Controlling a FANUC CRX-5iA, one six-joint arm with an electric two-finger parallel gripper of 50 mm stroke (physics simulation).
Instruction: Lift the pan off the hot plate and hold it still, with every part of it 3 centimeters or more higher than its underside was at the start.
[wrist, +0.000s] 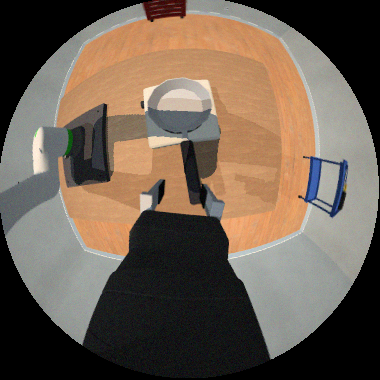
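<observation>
My gripper (182, 188) visible. A grey pan (178, 104), a cream hot plate (157, 137) visible too.
</observation>
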